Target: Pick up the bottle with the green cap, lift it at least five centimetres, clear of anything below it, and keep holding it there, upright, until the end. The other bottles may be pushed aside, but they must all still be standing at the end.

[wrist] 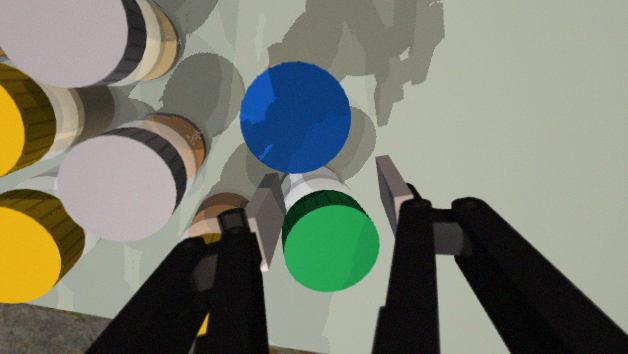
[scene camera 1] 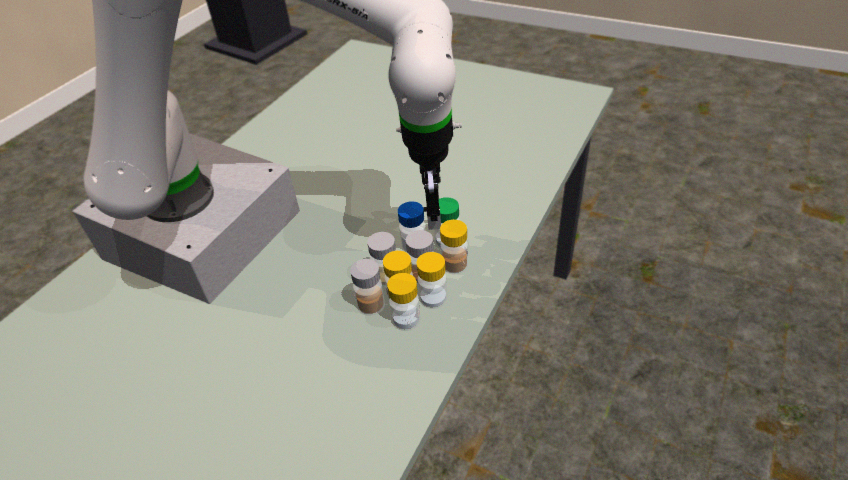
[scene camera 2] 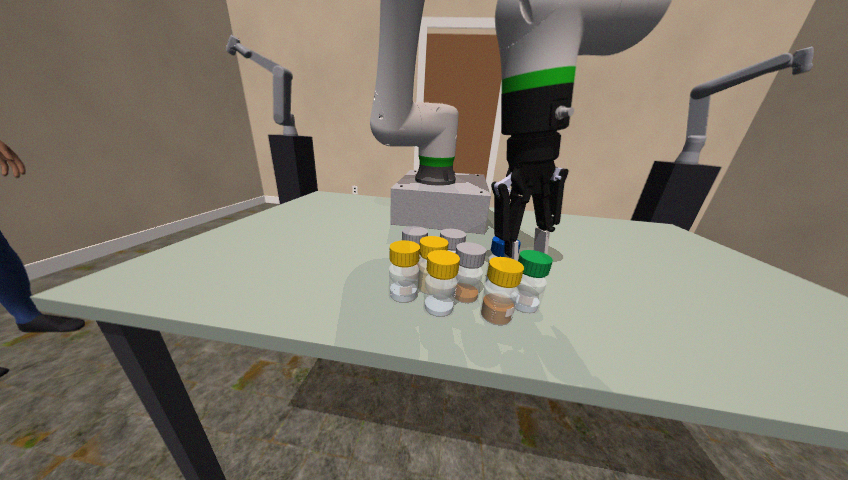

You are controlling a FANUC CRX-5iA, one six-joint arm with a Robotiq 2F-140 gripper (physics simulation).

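Pixels of known places: gripper, fingertip midpoint: (wrist: 329, 185) (scene camera 1: 434, 215) (scene camera 2: 525, 264); arm's base, origin of the base link: (scene camera 1: 177, 197) (scene camera 2: 435, 180).
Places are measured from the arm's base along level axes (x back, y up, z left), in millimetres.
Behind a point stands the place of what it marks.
The green-capped bottle (scene camera 1: 448, 209) @(x -497, y -31, z 286 mm) (scene camera 2: 534, 264) @(x -512, y -35, z 288 mm) (wrist: 331, 248) @(x -485, y -31, z 292 mm) stands upright on the table, clear glass with pale contents. My gripper (scene camera 1: 433, 218) @(x -460, y -63, z 285 mm) (scene camera 2: 528, 245) (wrist: 329, 185) @(x -460, y -63, z 285 mm) is partly open, pointing down, with nothing held. In the wrist view its pads are left and right of the green cap, with a gap on each side, the left one narrower. In scene camera 2 the tips are behind the cap, near its top; their exact height is unclear. A blue-capped bottle (scene camera 1: 410, 214) @(x -438, y -31, z 233 mm) (scene camera 2: 499, 246) @(x -452, y -37, z 232 mm) (wrist: 295, 117) @(x -428, y -31, z 244 mm) stands close behind the green one, towards the robot base.
A yellow-capped bottle (scene camera 1: 453, 233) @(x -545, y -31, z 229 mm) (scene camera 2: 504, 272) @(x -563, y -33, z 238 mm) stands close beside the green one, near the left finger. A grey-capped bottle (scene camera 1: 419, 242) @(x -500, y -32, z 174 mm) (scene camera 2: 470, 254) @(x -521, y -32, z 182 mm) (wrist: 117, 187) @(x -493, y -31, z 180 mm) and several more yellow and grey ones stand beyond. The robot base (scene camera 1: 238, 196) @(x -105, y -6, z 74 mm) (scene camera 2: 440, 205) @(x -144, y -53, z 54 mm) is on the table (scene camera 1: 178, 380) @(x -255, y -137, z -267 mm).
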